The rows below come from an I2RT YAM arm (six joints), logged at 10 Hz.
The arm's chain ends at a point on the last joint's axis. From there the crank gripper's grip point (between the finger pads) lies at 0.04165 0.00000 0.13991 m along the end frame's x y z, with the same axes.
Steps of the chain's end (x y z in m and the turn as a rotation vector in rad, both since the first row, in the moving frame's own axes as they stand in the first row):
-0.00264, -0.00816, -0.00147, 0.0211, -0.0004, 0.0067
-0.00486, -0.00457, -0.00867, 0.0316, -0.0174, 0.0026
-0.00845, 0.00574, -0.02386, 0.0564, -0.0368, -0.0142
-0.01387, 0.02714, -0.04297, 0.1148, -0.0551, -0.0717
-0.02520, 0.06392, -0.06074, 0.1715, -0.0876, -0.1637
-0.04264, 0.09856, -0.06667, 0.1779, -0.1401, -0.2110
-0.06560, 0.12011, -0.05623, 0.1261, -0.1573, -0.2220
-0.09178, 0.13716, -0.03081, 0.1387, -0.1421, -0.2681
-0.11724, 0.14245, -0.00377, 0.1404, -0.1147, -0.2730
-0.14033, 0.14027, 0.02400, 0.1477, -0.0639, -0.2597
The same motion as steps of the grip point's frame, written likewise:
-0.00269, -0.01083, -0.00148, 0.0211, -0.0004, 0.0067
-0.00729, -0.00890, -0.00803, 0.0316, -0.0174, 0.0026
-0.01368, -0.00274, -0.02266, 0.0564, -0.0368, -0.0142
-0.02230, 0.00830, -0.04199, 0.1148, -0.0551, -0.0717
-0.03999, 0.03412, -0.06029, 0.1715, -0.0876, -0.1637
-0.06586, 0.06695, -0.06526, 0.1779, -0.1401, -0.2110
-0.09075, 0.09564, -0.05318, 0.1261, -0.1573, -0.2220
-0.11577, 0.10939, -0.02850, 0.1387, -0.1421, -0.2681
-0.13747, 0.11383, -0.00215, 0.1404, -0.1147, -0.2730
-0.15327, 0.11023, 0.02403, 0.1477, -0.0639, -0.2597

